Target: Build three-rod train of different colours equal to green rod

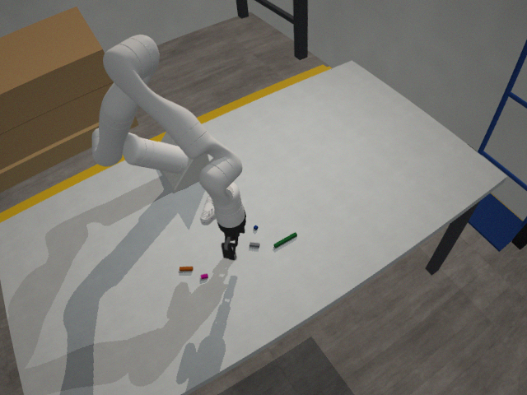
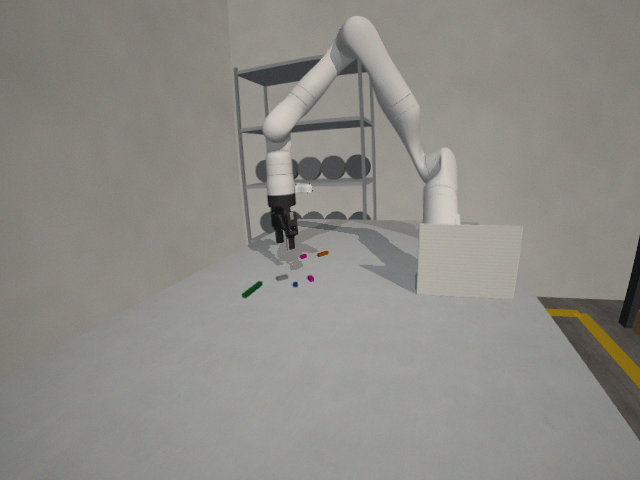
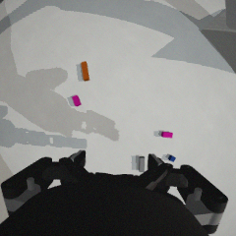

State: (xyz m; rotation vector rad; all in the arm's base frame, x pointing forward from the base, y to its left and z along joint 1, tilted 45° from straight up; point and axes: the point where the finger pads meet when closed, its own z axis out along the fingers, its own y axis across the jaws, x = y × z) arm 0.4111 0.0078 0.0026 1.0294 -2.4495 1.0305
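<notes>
The blue rod is 90 mm to the left of my hand, 70 mm below it and 70 mm behind it. Also, from my hand: grey rod 70 mm below, 60 mm to the left, 10 mm behind; then orange rod 160 mm to the right, 70 mm below, 50 mm behind; then green rod 150 mm to the left, 70 mm below, 30 mm ahead.
</notes>
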